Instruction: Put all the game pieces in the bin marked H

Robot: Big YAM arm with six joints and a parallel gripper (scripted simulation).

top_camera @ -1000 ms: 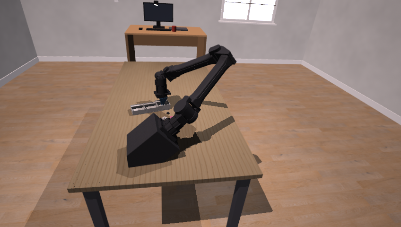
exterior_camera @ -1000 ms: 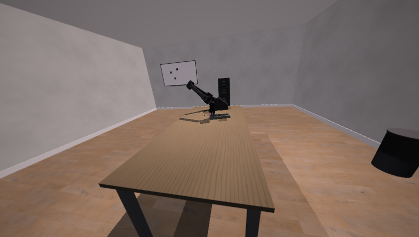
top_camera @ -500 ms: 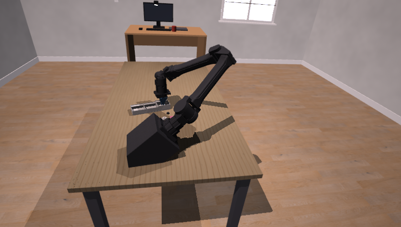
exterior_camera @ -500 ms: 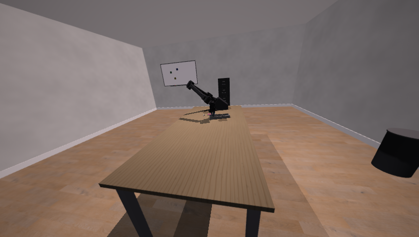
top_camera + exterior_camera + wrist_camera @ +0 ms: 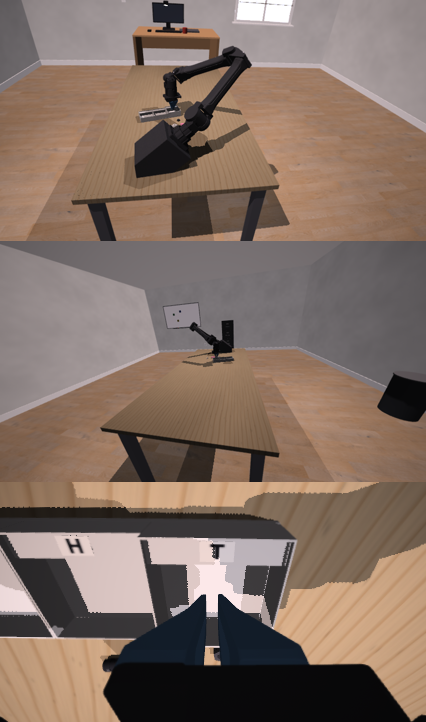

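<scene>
The grey three-bin tray is 1 cm behind my hand, 8 cm to the left of it and 2 cm below it. The rest, counted from my hand: small dark object 9 cm behind, 3 cm to the right, 4 cm below; black battery 12 cm behind, 7 cm to the left, 4 cm below; white domino 15 cm behind, 1 cm to the left, 4 cm below.
</scene>
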